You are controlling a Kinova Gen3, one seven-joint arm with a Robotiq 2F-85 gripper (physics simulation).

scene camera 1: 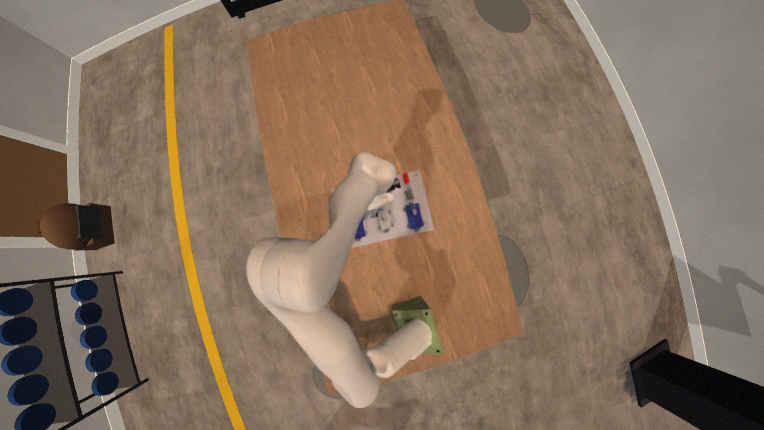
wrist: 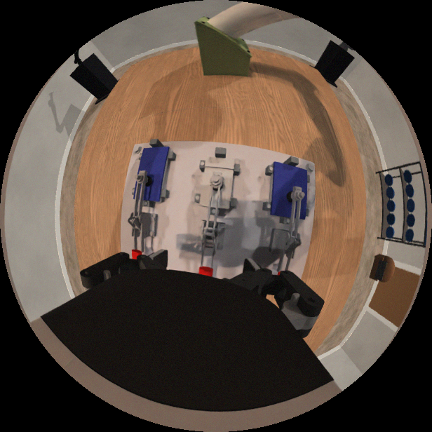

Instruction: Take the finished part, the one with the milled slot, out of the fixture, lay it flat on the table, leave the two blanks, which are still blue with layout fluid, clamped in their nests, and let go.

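Places are measured from the arm's base along level axes (x right, y ahead, z up), in metres.
Where they show: arm's base, link origin: (scene camera 1: 419, 331).
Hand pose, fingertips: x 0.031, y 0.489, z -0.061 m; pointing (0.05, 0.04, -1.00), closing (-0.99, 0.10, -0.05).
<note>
Each offset is from my fingertips to the top centre of the thing. "spot": to the spot under its first point. Level surfaces: height alone.
The fixture plate {spot: dy -0.098, dx +0.156, dz -0.065 m} (scene camera 1: 426, 205) (wrist: 181, 162) lies on the table and has three nests in a row. The pale finished part {spot: dy -0.102, dx -0.015, dz -0.018 m} (scene camera 1: 384, 220) (wrist: 226, 194) sits in the middle nest, with a grey clamp arm over it; its slot cannot be made out. One blue blank {dy -0.121, dx +0.096, dz -0.049 m} (scene camera 1: 413, 215) (wrist: 159, 167) sits in the nest at the left of the wrist view. The other blue blank {dy -0.089, dx -0.122, dz -0.044 m} (scene camera 1: 359, 229) (wrist: 283, 202) sits in the right nest. A clamp arm reaches over each. My gripper (wrist: 204, 263) is open and empty, above the fixture's handle end, its fingers either side of the middle red handle (wrist: 205, 271).
Red handles (wrist: 136, 254) of the outer clamps stand near the fingers. The wooden table {dz -0.080 m} (scene camera 1: 347, 106) (wrist: 235, 110) extends around the fixture. The green arm base (scene camera 1: 435, 341) (wrist: 222, 57) stands on the table beyond the nest end. In the scene view, the arm hides part of the fixture.
</note>
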